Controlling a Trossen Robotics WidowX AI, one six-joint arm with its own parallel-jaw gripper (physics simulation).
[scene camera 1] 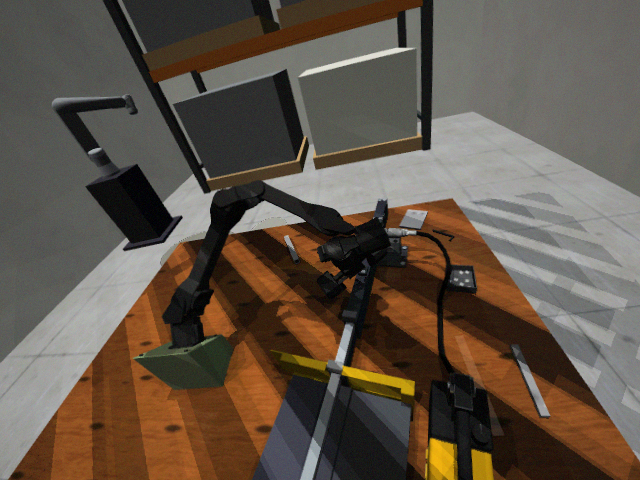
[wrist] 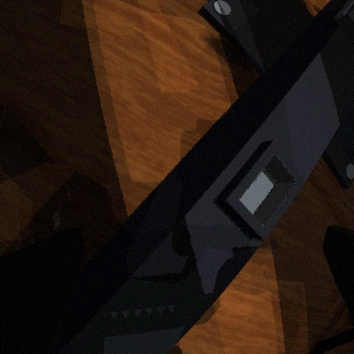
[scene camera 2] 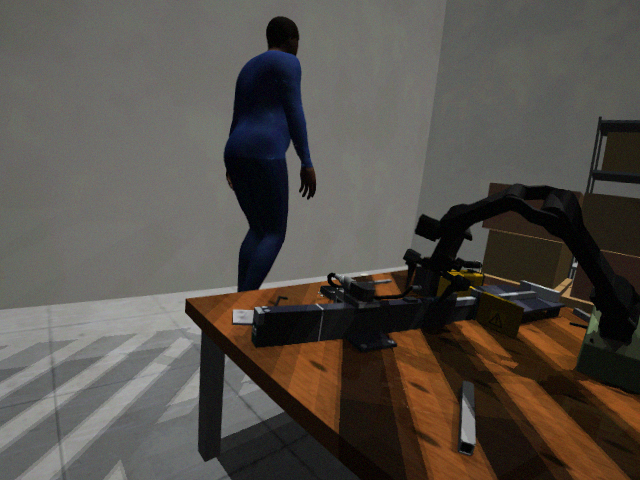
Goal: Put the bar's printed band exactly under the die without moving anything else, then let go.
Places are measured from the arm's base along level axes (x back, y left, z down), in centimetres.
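Pixels of known places: gripper, between the fingertips: (scene camera 1: pixel 358 276) (wrist: pixel 209 241) (scene camera 2: pixel 420 297); arm's base, origin of its link: (scene camera 1: pixel 188 343) (scene camera 2: pixel 616 328).
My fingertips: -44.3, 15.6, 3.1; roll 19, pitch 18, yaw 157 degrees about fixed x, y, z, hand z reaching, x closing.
Note:
For each thing: its top centre in the pictures, then the offset to it from my fingertips, as dx, dy, dz. "spot": a spot on its surface instead. Level surfaces: height alone.
- wooden table, height of its surface: dz +8.5
- thin pale band, a spot on its surface: (scene camera 2: pixel 320 321) spot: -9.6, +28.8, +3.7
- yellow-black tool, a spot on its surface: (scene camera 1: pixel 459 430) spot: -10.1, -39.1, -4.6
- button pad, a spot on its surface: (scene camera 1: pixel 462 278) spot: -29.5, -0.2, +8.3
- small plate, centre of its top: (scene camera 2: pixel 257 316) (scene camera 1: pixel 413 218) -26.0, +33.1, +7.9
A long dark bar (scene camera 1: pixel 360 290) (scene camera 2: pixel 294 325) (wrist: pixel 225 211) lies across the wooden table (scene camera 1: pixel 237 305) (scene camera 2: pixel 385 410) and passes through the die fixture (scene camera 1: pixel 398 253) (scene camera 2: pixel 362 291). A thin pale band (scene camera 2: pixel 320 321) crosses the bar left of the die in scene camera 2. In the wrist view the bar runs diagonally and carries a small square inset with a grey patch (wrist: pixel 258 191). My gripper (scene camera 1: pixel 348 281) (scene camera 2: pixel 433 282) (wrist: pixel 209 241) is open and empty. It hovers just above the bar on the near side of the die, one finger on each side.
A grey bed with a yellow rail (scene camera 1: pixel 370 379) (scene camera 2: pixel 499 311) holds the bar's pale end. A yellow-black tool (scene camera 1: pixel 459 430), its cable (scene camera 1: pixel 440 314), a button pad (scene camera 1: pixel 462 278), a grey strip (scene camera 1: pixel 530 381) (scene camera 2: pixel 468 418) and a small plate (scene camera 1: pixel 413 218) lie around. A person in blue (scene camera 2: pixel 266 143) stands beyond the table.

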